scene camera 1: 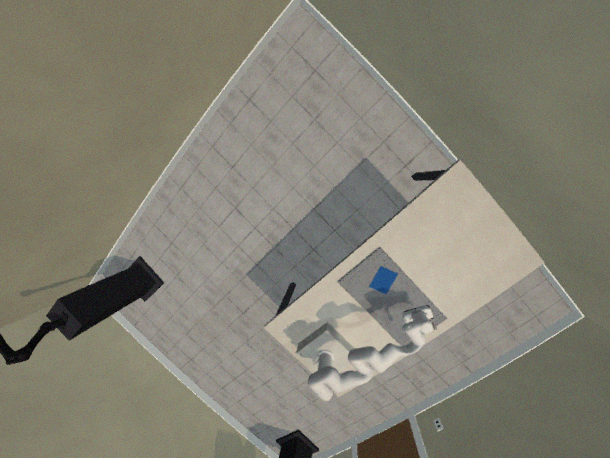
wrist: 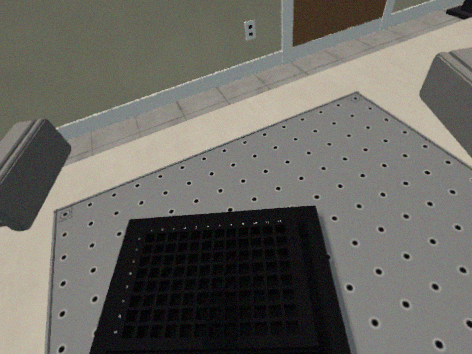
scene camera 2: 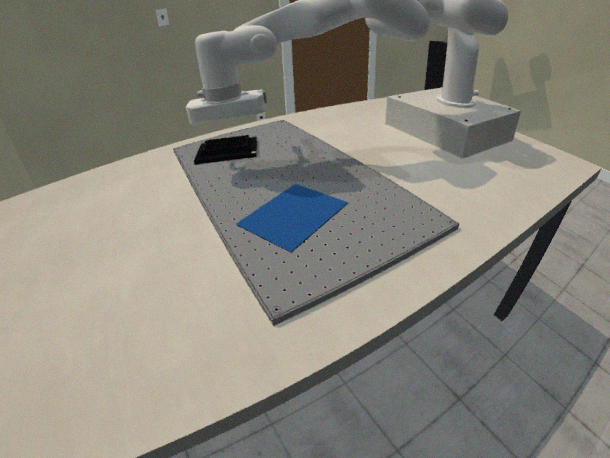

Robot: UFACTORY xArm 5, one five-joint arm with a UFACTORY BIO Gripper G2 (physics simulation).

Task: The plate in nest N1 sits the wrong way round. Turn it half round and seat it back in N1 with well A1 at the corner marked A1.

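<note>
The black plate (scene camera 2: 229, 143) (wrist: 215, 280) lies flat in the black nest (scene camera 2: 202, 159) near one end of the grey perforated board (scene camera 2: 350, 245) (wrist: 395, 215). Plate and nest are hard to tell apart. In the wrist view small numbers run along the plate's far edge, rising to the right, and small letters run down its left edge. The nest's A1 mark does not show. My gripper (scene camera 1: 419, 314) (wrist: 245, 132) is open and empty, above the nest area; its fingers stand wide apart at the left and right of the wrist view. In scene camera 2 its fingers are hidden behind its body.
A flat blue square (scene camera 1: 383, 279) (scene camera 2: 292, 217) lies on the board, apart from the nest. The arm's grey base box (scene camera 2: 425, 125) stands on the cream table (scene camera 1: 480, 215) (scene camera 2: 125, 280) beside the board. A wall and a brown door (scene camera 2: 327, 65) (wrist: 335, 20) stand beyond the table.
</note>
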